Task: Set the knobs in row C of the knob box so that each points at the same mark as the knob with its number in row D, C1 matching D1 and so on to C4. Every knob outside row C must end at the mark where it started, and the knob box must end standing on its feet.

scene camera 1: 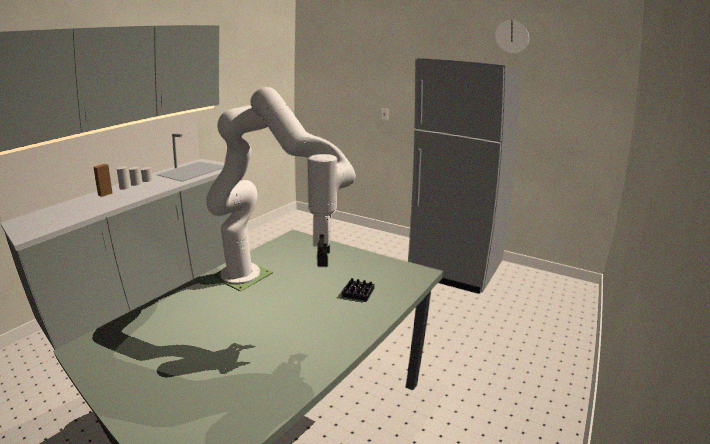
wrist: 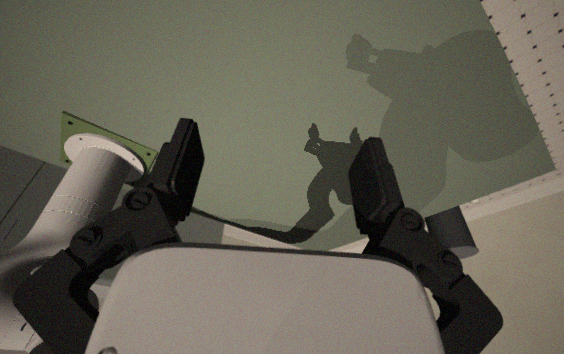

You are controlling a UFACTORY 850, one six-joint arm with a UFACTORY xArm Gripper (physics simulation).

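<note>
The black knob box (scene camera 1: 358, 290) stands on the green table in scene camera 1, towards the table's right end, with several small black knobs standing up from its top. It is too small and dark there to read rows, numbers or marks. The knob box does not show in the wrist view. My gripper (scene camera 1: 322, 263) (wrist: 280, 146) is open and empty. In scene camera 1 it points down above the table, to the left of the knob box and higher than it, apart from it. In the wrist view its two black fingers stand wide apart, with table top behind them.
The green table (scene camera 1: 235, 324) (wrist: 240, 75) carries the arm's base plate (scene camera 1: 267, 273) (wrist: 72, 125) on its far left side in scene camera 1. Arm shadows lie across the table. A counter (scene camera 1: 62, 217) stands behind on the left, and a dark fridge (scene camera 1: 455, 198) beyond the table.
</note>
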